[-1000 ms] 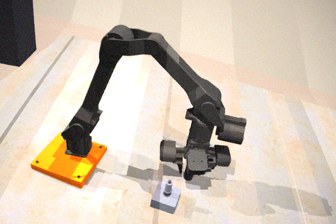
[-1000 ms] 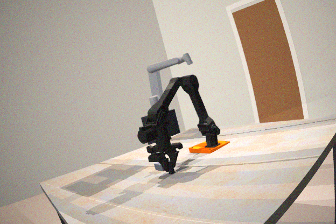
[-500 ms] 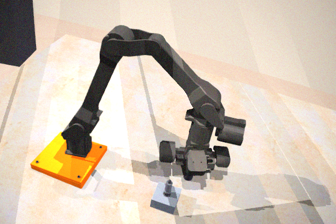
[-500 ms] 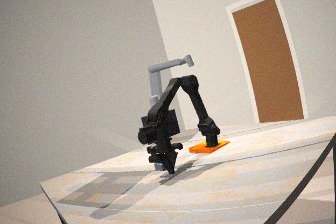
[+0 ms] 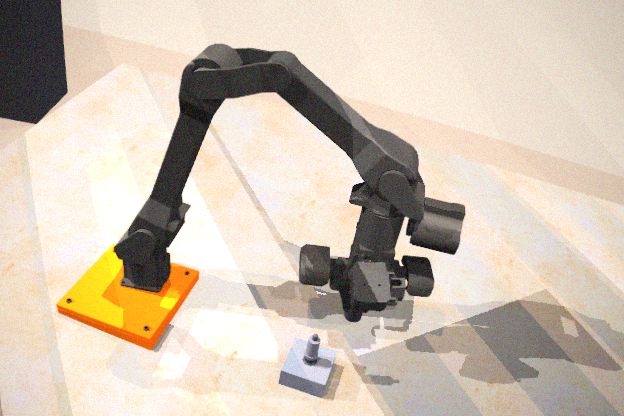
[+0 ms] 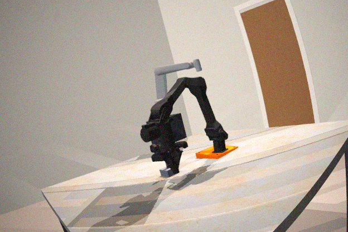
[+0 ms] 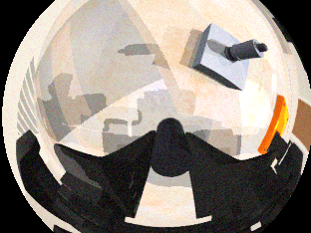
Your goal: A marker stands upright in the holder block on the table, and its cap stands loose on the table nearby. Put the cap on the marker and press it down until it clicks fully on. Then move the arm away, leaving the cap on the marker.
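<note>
Right now the holder block is 50 mm behind my gripper tip, 100 mm to the right of it and 30 mm below it. From my gripper tip the other things lie so: marker cap (10 mm above).
</note>
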